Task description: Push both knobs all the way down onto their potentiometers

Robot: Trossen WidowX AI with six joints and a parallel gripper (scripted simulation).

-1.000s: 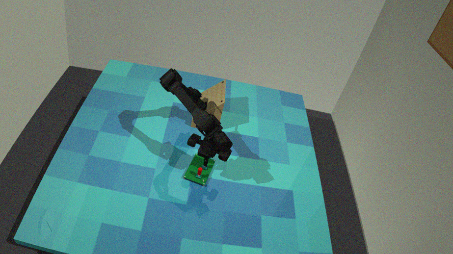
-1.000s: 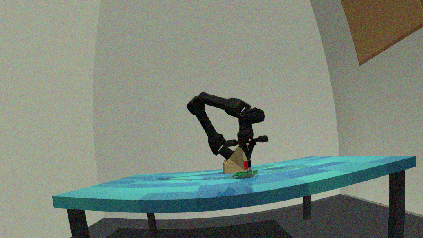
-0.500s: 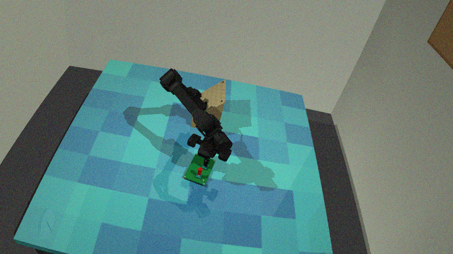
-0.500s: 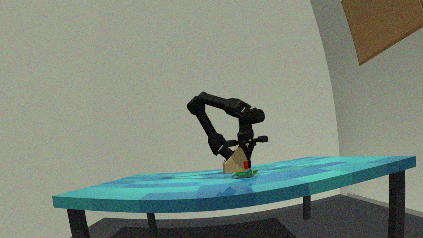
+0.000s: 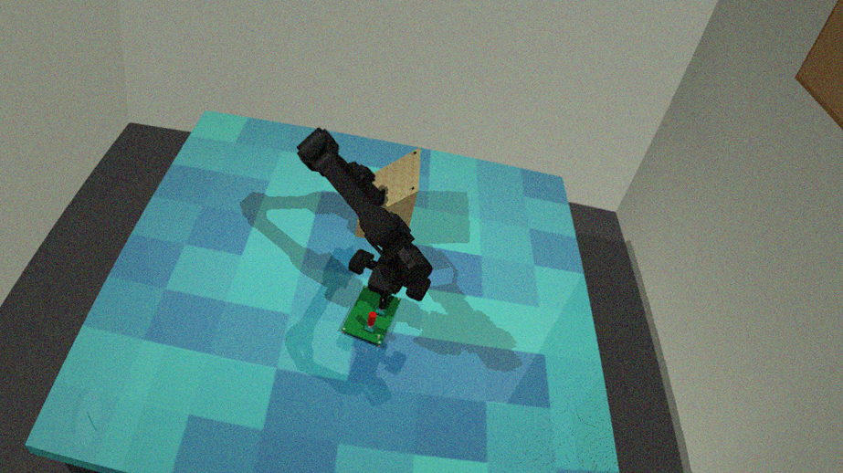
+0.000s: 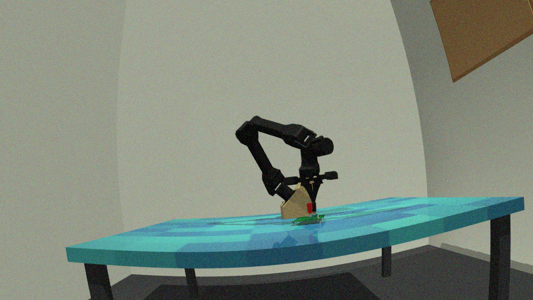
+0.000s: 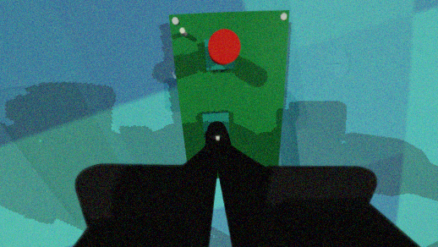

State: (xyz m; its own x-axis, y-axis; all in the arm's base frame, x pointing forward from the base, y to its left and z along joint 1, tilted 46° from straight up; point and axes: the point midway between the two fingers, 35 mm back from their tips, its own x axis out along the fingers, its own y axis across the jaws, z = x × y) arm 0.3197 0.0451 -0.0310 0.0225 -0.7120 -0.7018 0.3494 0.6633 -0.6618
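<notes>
Now: gripper tip 1 cm above the black knob. Round my gripper tip: red knob (6 cm ahead, 2 cm to the right, 2 cm below).
</notes>
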